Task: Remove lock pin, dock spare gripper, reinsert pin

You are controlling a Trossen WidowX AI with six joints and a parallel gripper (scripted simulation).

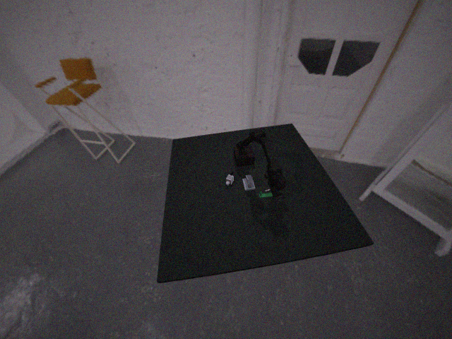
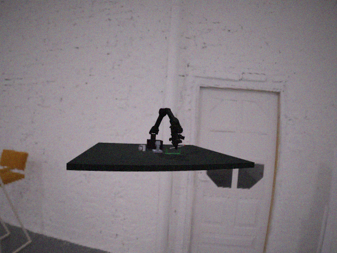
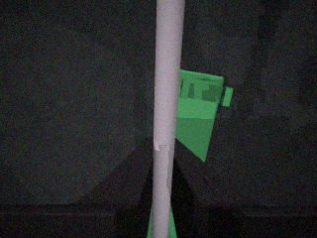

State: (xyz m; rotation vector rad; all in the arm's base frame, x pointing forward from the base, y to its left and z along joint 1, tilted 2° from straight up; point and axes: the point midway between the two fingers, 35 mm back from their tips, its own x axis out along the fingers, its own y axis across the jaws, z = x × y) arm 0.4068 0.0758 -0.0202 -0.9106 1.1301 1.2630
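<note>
My gripper tip is now 1 cm short of the green holder, 4 cm to the left of it and 2 cm above it. Also, from my gripper tip: mount (13 cm behind, 13 cm to the right, 1 cm above).
</note>
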